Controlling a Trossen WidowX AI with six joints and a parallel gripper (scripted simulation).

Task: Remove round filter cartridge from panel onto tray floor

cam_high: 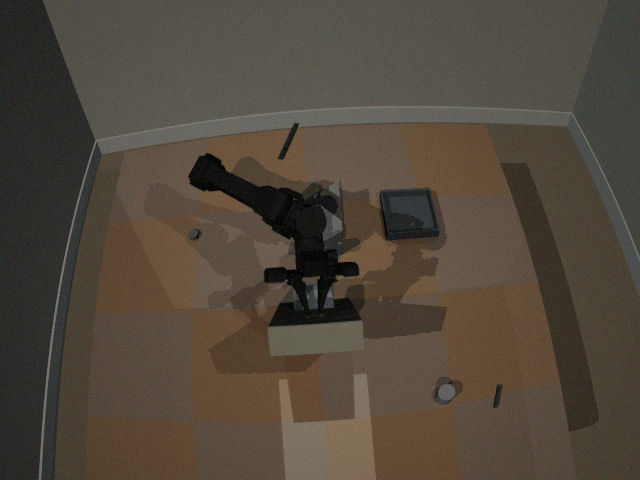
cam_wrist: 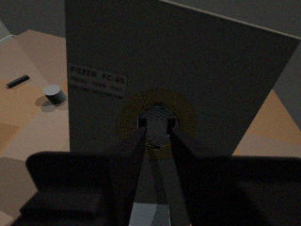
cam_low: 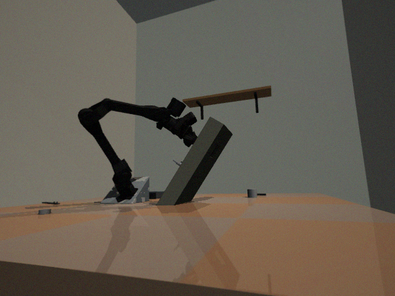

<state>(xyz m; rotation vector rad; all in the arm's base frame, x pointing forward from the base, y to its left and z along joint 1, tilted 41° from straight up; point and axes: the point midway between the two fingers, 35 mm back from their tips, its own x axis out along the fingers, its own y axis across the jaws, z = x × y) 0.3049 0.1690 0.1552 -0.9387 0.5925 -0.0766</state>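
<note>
Right now my gripper tip is 2 cm short of the round filter cartridge and 1 cm above it. Also, from my gripper tip: dark tray 42 cm behind, 25 cm to the left, 22 cm below; service panel 9 cm below, 3 cm behind.
</note>
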